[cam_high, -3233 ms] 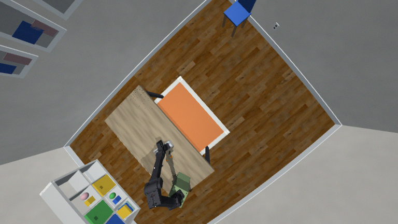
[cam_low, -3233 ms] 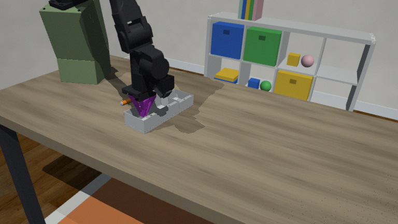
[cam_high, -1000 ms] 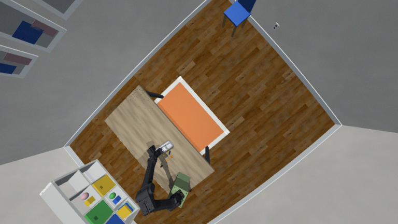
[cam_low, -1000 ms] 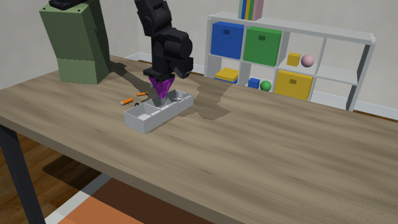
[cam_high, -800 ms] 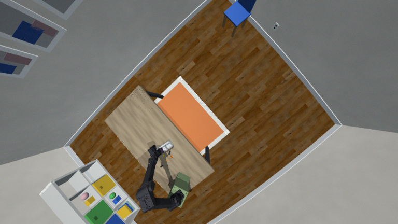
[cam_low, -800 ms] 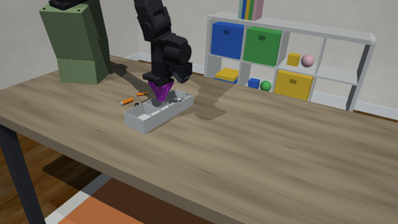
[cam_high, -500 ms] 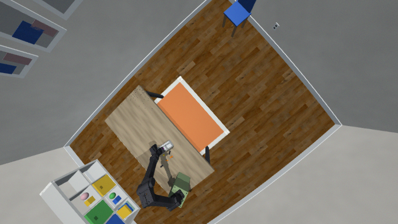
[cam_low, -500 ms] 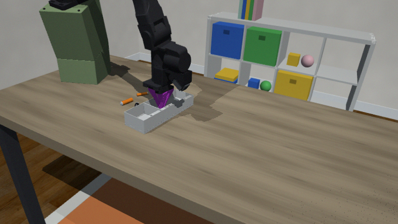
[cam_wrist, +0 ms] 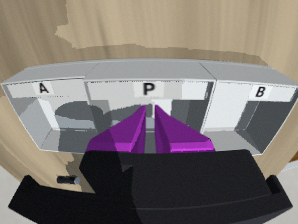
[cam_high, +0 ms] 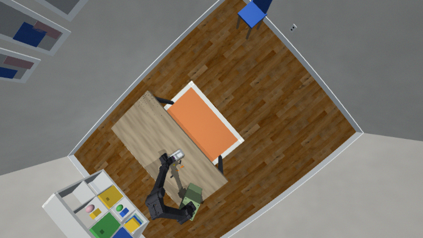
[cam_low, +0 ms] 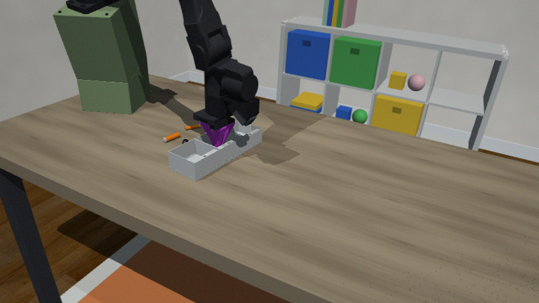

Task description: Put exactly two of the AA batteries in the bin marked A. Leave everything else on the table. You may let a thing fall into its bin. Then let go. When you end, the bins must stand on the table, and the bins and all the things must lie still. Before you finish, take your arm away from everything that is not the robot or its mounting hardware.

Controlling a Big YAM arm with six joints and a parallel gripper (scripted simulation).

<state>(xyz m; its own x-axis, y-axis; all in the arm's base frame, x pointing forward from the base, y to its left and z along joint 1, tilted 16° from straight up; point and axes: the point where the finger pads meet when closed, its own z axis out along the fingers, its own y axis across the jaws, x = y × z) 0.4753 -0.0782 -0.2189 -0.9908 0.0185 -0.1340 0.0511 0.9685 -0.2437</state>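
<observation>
My gripper is now right at the grey three-compartment bin. Also, from my hand: orange AA battery (150 mm behind, 20 mm below, 10 mm to the right); yellow cube (70 mm behind, 60 mm to the left, 20 mm below); orange battery (150 mm behind, 70 mm to the left, 20 mm below).
</observation>
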